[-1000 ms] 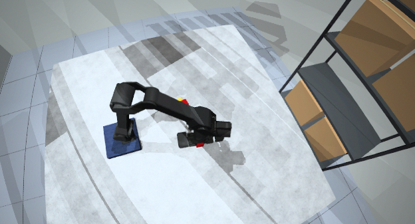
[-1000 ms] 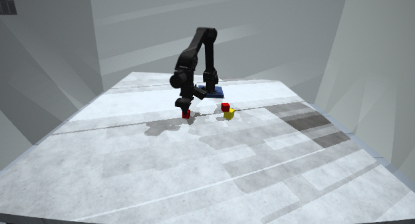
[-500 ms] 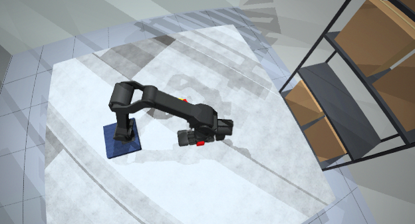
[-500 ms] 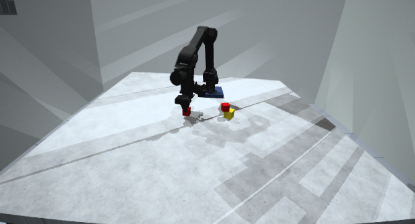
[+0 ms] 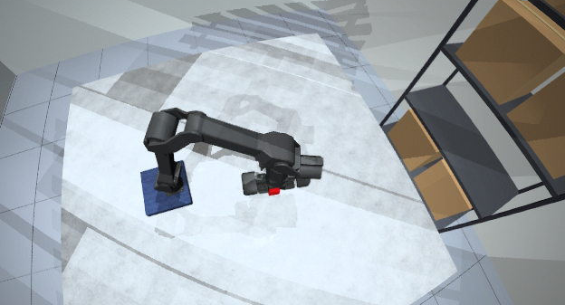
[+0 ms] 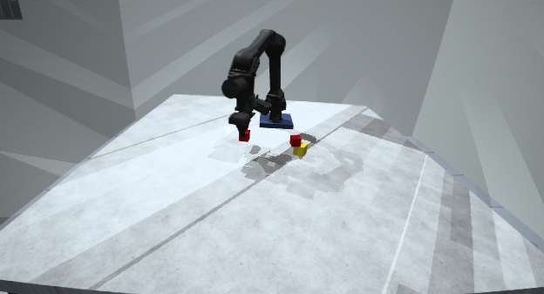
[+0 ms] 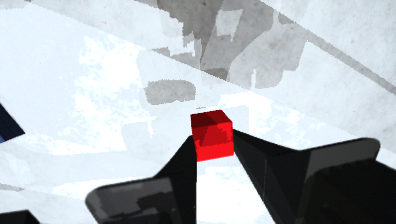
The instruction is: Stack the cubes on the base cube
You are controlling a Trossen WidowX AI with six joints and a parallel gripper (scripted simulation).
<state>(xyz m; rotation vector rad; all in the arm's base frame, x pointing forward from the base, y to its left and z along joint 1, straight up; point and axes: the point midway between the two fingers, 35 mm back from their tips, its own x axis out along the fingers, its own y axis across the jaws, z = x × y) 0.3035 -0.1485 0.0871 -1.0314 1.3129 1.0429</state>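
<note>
My gripper tip is now 1 cm past the yellow base cube, 21 cm to the right of it and 6 cm above it.
</note>
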